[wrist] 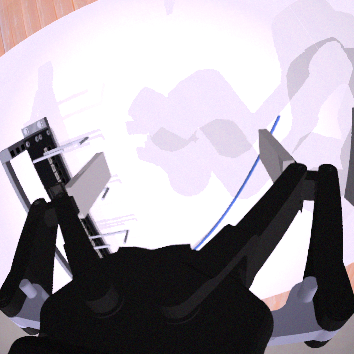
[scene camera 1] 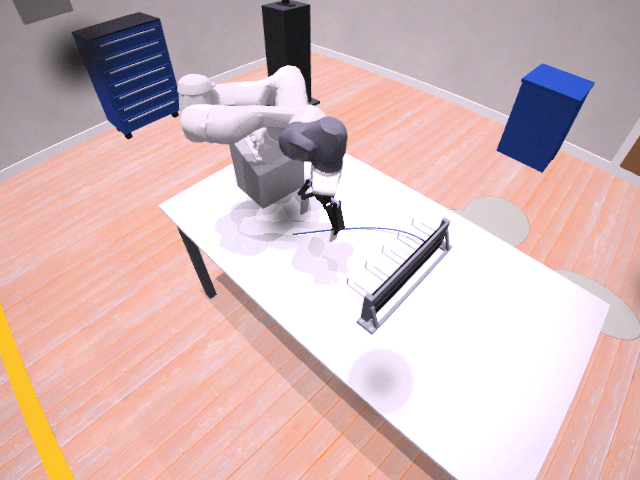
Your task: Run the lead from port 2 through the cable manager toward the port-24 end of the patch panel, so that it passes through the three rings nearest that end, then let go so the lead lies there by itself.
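Note:
The blue lead (scene camera 1: 372, 227) (wrist: 240, 189) runs in a shallow curve from the far end of the patch panel (scene camera 1: 408, 271) (wrist: 39, 147) across the table to a free end on the robot's side. The cable manager's wire rings stick out from the panel's robot-facing side; the ring at the near end (scene camera 1: 347, 283) has no lead in it. Whether the lead passes through a far-end ring is unclear. My gripper (scene camera 1: 319, 220) (wrist: 179, 153) is open and empty, low over the lead's free part. In the wrist view the lead passes close by the right fingertip, partly hidden behind it.
The panel stands on a grey frame with feet on the white table (scene camera 1: 496, 351). The grey robot pedestal (scene camera 1: 266, 180) is at the table's back left. A blue drawer cabinet (scene camera 1: 135, 77), a black tower (scene camera 1: 286, 46) and a blue cabinet (scene camera 1: 540, 121) stand on the floor beyond the table.

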